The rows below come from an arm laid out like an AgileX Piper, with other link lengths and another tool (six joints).
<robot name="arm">
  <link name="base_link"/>
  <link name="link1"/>
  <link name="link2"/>
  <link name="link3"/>
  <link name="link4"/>
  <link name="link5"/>
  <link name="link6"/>
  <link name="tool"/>
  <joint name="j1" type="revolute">
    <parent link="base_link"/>
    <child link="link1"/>
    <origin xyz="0 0 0.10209" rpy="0 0 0"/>
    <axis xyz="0 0 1"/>
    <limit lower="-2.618" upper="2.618"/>
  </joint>
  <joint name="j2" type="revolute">
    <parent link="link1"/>
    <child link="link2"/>
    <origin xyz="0 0 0" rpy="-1.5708 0 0"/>
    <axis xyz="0 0 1"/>
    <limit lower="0" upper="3.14"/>
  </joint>
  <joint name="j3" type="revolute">
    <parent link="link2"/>
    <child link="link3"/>
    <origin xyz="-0.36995 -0.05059 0" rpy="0 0 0"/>
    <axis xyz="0 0 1"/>
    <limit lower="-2.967" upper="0"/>
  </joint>
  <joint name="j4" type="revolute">
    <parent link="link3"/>
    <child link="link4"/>
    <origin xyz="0.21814 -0.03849 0" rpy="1.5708 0 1.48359"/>
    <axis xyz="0 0 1"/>
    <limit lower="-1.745" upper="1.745"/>
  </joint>
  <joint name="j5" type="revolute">
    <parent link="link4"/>
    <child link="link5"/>
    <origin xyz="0 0 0" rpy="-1.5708 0 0"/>
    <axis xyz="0 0 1"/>
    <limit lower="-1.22" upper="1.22"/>
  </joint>
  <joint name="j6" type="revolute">
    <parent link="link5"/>
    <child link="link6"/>
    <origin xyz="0 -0.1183 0" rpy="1.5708 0 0"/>
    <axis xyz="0 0 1"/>
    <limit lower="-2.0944" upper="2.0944"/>
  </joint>
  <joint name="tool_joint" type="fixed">
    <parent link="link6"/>
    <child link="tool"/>
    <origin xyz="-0.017 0.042 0.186" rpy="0 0.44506 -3.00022"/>
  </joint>
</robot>
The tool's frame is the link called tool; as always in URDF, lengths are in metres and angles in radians.
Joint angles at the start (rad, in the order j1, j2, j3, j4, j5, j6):
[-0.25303 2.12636 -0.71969 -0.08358 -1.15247 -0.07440]
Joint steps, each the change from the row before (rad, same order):
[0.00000 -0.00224 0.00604 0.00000 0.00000 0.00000]
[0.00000 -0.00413 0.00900 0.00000 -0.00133 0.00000]
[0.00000 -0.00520 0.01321 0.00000 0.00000 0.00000]
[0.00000 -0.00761 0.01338 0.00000 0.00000 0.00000]
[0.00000 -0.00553 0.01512 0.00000 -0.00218 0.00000]
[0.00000 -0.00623 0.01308 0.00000 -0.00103 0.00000]
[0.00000 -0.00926 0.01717 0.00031 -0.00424 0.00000]
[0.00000 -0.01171 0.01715 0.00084 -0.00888 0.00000]
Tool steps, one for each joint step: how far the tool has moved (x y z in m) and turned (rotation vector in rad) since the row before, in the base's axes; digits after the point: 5 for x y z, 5 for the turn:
[-0.00154 0.00040 -0.00088 0.00095 0.00368 0.00000]
[-0.00228 0.00060 -0.00042 0.00099 0.00340 0.00003]
[-0.00341 0.00088 -0.00173 0.00201 0.00775 0.00000]
[-0.00356 0.00092 -0.00034 0.00144 0.00559 0.00000]
[-0.00385 0.00102 -0.00156 0.00203 0.00714 0.00004]
[-0.00344 0.00090 -0.00074 0.00154 0.00562 0.00002]
[-0.00445 0.00110 0.00053 0.00132 0.00346 -0.00023]
[-0.00433 0.00096 0.00336 0.00001 -0.00352 -0.00068]

